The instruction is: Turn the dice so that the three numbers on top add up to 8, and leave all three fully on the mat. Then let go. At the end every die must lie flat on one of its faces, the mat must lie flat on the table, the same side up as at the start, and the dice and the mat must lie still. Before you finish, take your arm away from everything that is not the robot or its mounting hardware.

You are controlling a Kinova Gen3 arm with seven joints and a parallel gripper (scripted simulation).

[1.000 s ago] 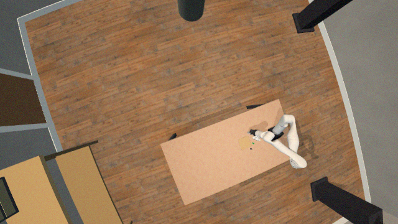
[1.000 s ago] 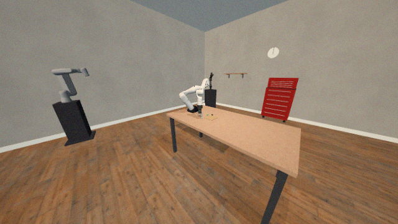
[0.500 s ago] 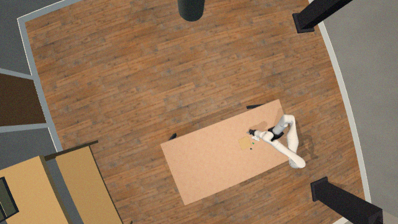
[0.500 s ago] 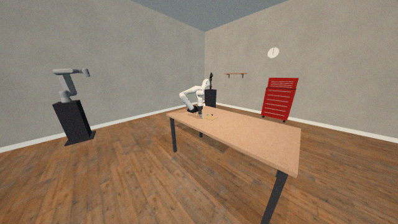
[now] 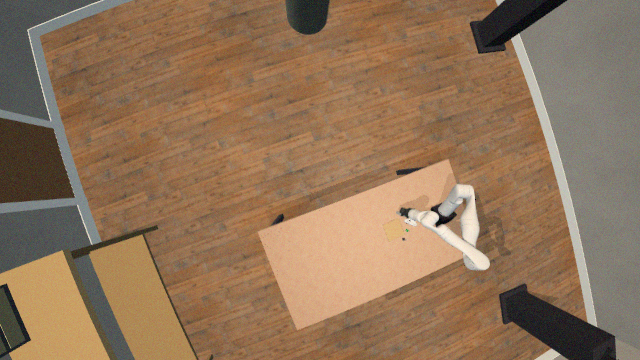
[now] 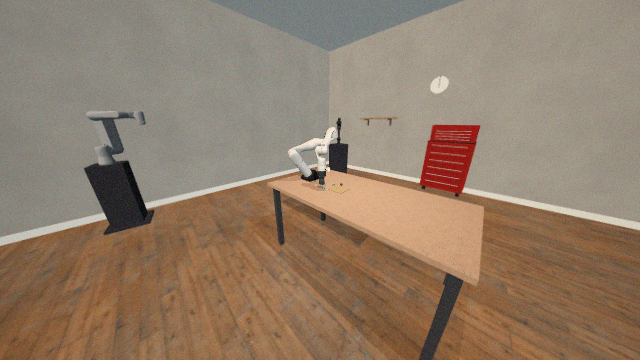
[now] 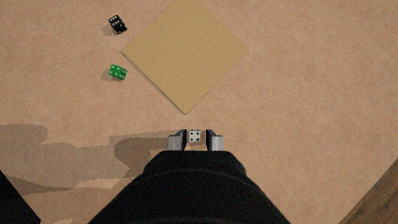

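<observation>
Right now the white die is 2 cm below my hand. Round my hand: black die (21 cm to the left, 2 cm below, 1 cm ahead); green die (15 cm to the left, 4 cm behind, 2 cm below); tan mat (12 cm to the left, 7 cm ahead, 2 cm below).
</observation>
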